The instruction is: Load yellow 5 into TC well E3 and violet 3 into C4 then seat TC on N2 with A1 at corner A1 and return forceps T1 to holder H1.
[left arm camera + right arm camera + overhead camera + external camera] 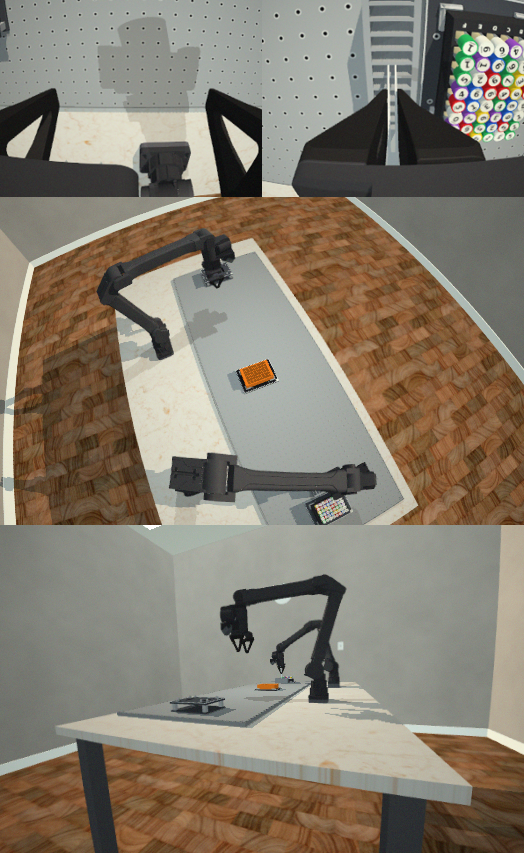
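Right now the slotted grey holder is 80 mm below my right hand.
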